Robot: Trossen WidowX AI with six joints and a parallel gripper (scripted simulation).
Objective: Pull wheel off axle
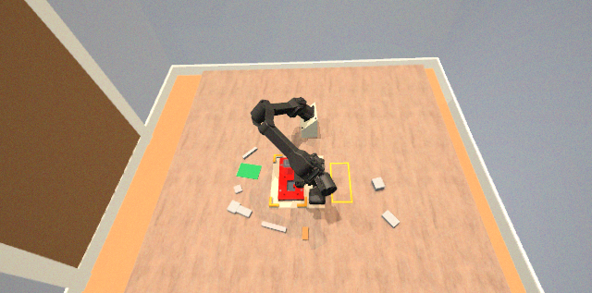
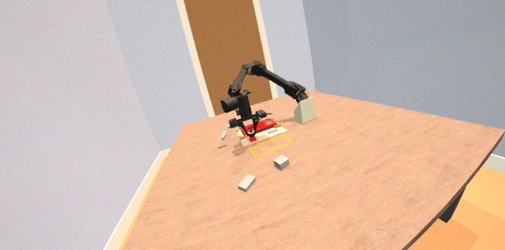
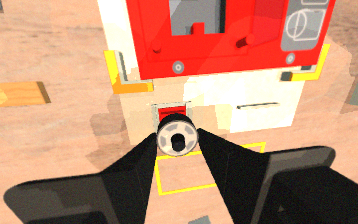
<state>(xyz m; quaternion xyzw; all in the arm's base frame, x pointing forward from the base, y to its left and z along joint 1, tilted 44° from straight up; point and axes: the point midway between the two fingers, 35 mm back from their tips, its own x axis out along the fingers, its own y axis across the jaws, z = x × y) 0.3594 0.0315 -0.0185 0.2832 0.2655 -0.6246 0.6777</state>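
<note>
My gripper tip is right at the wheel. Round my gripper tip: green patch (11 cm behind, 31 cm to the right, 4 cm below).
</note>
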